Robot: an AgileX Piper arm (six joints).
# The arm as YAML. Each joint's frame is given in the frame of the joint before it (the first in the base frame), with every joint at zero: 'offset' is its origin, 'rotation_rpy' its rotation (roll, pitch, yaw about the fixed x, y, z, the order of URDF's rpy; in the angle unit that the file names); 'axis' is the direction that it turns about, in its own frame. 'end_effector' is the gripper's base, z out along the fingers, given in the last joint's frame.
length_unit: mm
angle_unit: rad
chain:
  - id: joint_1
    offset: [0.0, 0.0, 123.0]
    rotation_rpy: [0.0, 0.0, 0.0]
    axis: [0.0, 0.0, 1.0]
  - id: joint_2
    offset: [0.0, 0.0, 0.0]
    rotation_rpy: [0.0, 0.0, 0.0]
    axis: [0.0, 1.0, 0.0]
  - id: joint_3
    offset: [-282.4, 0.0, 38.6]
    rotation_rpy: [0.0, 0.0, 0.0]
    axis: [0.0, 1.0, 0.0]
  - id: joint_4
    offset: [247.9, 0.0, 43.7]
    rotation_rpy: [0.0, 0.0, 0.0]
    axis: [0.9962, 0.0, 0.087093]
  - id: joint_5
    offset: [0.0, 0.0, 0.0]
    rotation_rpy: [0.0, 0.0, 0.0]
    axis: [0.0, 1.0, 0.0]
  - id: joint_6
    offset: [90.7, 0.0, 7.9]
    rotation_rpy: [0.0, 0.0, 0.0]
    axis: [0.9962, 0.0, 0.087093]
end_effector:
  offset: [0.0, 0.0, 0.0]
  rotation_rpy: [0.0, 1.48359, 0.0]
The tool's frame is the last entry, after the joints.
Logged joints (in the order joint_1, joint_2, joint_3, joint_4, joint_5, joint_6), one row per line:
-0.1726, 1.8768, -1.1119, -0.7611, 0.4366, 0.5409
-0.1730, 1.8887, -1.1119, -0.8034, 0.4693, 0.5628
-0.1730, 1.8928, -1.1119, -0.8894, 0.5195, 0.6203
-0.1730, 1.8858, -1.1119, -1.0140, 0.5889, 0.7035
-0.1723, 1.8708, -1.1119, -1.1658, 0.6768, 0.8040
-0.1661, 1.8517, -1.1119, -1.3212, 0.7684, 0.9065
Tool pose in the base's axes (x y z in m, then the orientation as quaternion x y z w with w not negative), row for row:
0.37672, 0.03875, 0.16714, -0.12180, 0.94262, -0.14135, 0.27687
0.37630, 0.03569, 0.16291, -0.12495, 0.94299, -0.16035, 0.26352
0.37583, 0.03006, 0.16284, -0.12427, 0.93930, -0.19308, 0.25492
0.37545, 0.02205, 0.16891, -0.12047, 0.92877, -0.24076, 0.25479
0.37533, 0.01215, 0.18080, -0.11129, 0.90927, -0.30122, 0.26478
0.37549, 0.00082, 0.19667, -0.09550, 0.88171, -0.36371, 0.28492
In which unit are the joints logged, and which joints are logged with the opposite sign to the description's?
The joints are logged in radians. Opposite sign: joint_1.
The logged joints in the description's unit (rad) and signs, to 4 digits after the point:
0.1726, 1.8768, -1.1119, -0.7611, 0.4366, 0.5409
0.1730, 1.8887, -1.1119, -0.8034, 0.4693, 0.5628
0.1730, 1.8928, -1.1119, -0.8894, 0.5195, 0.6203
0.1730, 1.8858, -1.1119, -1.0140, 0.5889, 0.7035
0.1723, 1.8708, -1.1119, -1.1658, 0.6768, 0.8040
0.1661, 1.8517, -1.1119, -1.3212, 0.7684, 0.9065

